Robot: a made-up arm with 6 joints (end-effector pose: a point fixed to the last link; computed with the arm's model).
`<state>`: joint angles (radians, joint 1 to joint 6).
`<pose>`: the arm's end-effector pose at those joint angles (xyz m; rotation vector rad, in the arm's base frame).
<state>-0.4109 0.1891 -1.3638 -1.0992 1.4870 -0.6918</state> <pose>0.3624 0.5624 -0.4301 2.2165 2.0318 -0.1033</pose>
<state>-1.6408 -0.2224 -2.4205 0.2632 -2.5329 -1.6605</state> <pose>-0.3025 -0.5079 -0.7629 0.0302 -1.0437 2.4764</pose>
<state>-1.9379 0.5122 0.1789 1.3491 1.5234 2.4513</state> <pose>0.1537 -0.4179 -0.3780 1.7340 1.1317 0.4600</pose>
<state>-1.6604 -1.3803 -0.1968 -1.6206 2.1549 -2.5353</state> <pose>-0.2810 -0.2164 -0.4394 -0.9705 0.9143 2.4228</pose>
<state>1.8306 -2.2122 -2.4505 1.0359 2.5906 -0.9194</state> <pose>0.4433 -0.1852 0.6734 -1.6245 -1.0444 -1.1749</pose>
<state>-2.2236 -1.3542 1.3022 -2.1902 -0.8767 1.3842</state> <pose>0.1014 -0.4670 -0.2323 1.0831 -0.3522 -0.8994</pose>
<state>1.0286 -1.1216 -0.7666 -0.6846 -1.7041 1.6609</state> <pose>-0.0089 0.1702 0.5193 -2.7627 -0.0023 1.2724</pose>
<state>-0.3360 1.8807 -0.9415 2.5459 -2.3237 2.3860</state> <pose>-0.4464 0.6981 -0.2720 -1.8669 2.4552 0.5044</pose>
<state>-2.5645 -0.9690 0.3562 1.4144 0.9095 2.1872</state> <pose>0.0950 -0.3547 -0.3600 0.1238 2.3926 0.0051</pose>
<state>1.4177 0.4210 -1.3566 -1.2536 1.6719 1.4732</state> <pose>-0.3347 0.4461 0.7590 0.4761 -1.4840 0.5154</pose>
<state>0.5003 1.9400 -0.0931 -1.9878 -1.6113 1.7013</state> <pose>-0.1084 0.3818 0.4916 -0.4056 -0.0520 -2.8892</pose>
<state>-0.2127 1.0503 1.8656 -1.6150 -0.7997 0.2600</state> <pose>-0.0251 0.5733 -0.5132 -1.3553 -1.4961 1.7669</pose>
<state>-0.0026 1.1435 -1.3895 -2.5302 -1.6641 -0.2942</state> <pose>0.2542 0.5958 -0.1939 -0.2112 0.5378 -1.6717</pose>
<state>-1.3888 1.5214 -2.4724 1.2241 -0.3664 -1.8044</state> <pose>0.2780 0.1950 -0.4067 -0.7039 -0.9634 -1.6141</pose>
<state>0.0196 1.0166 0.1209 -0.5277 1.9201 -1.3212</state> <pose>0.2351 0.7661 -0.2625 -1.7354 -0.6316 -0.7574</pose>
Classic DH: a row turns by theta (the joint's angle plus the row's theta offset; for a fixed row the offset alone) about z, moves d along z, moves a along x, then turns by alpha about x. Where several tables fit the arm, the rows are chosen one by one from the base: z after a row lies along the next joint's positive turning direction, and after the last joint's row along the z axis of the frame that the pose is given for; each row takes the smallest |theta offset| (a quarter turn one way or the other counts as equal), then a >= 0, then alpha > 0; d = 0 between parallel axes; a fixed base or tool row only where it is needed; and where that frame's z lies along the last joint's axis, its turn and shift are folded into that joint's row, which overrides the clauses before.
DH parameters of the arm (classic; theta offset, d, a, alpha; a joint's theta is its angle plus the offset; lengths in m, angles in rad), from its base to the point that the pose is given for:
base (fixed): 1.5708 0.06 0 1.5708
joint 1: -1.5708 -0.06 0.03 -1.5708
joint 2: 0 0.7 0.07 1.5708
joint 3: 1.5708 0.01 0.02 -1.5708
joint 4: 1.5708 -0.02 0.03 -1.5708
joint 5: 1.5708 -0.05 0.07 -1.5708
joint 6: 1.5708 0.04 0.36 -1.5708
tool (fixed): -1.5708 0.12 0 0

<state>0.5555 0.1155 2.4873 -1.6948 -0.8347 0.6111</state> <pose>0.1701 0.8347 0.1944 -1.1837 -1.7740 0.0612</pose>
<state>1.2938 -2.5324 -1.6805 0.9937 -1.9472 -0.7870</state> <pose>0.3656 0.4192 0.6999 0.7362 1.6194 -0.4915</pose>
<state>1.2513 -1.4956 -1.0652 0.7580 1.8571 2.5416</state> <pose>-0.2079 0.0363 0.6609 0.5879 -1.0664 2.0924</pose>
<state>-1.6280 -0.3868 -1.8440 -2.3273 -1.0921 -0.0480</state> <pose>0.1394 0.2336 -0.6905 -0.6520 -2.1702 -0.0228</pose>
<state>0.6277 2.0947 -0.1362 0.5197 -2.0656 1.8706</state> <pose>-0.3768 0.5784 0.3340 1.4238 -2.4531 0.8184</pose>
